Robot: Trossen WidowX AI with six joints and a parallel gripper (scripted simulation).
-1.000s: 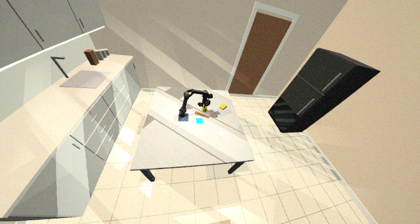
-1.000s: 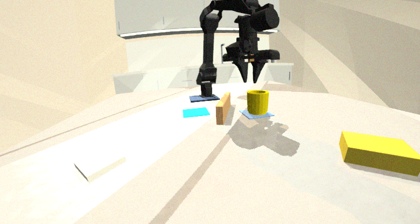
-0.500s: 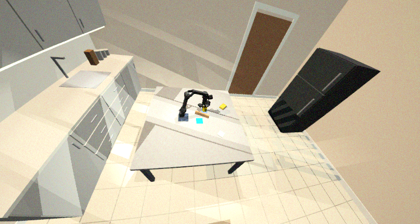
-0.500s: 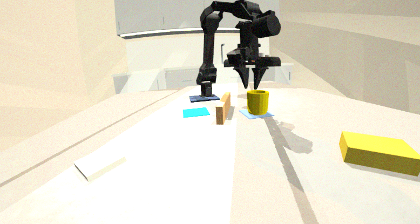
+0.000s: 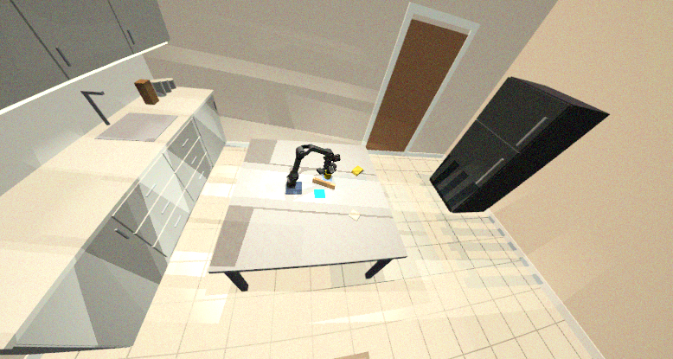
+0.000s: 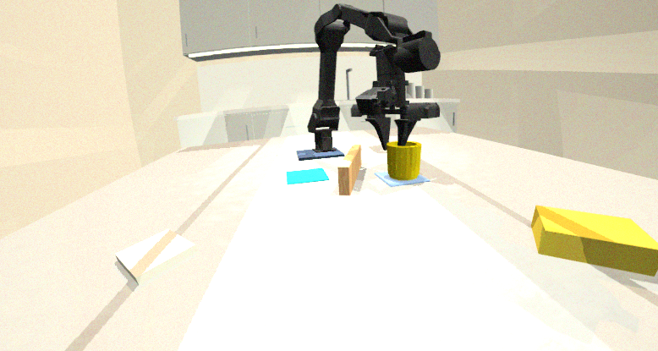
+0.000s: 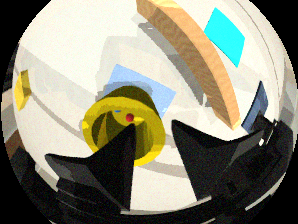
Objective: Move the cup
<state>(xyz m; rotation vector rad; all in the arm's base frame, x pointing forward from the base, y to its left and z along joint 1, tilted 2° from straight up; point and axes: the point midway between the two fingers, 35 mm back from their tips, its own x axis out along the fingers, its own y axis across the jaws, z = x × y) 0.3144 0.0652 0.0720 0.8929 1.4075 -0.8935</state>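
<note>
Right now the yellow cup is 20 mm ahead of my gripper tip, 10 mm to the left of it and 20 mm below it. From my gripper tip the other things lie so: wooden block: 30 mm behind, 80 mm to the right, 40 mm below; white flat block: 160 mm ahead, 420 mm to the right, 50 mm below; turquoise pad: 80 mm behind, 170 mm to the right, 60 mm below.
</note>
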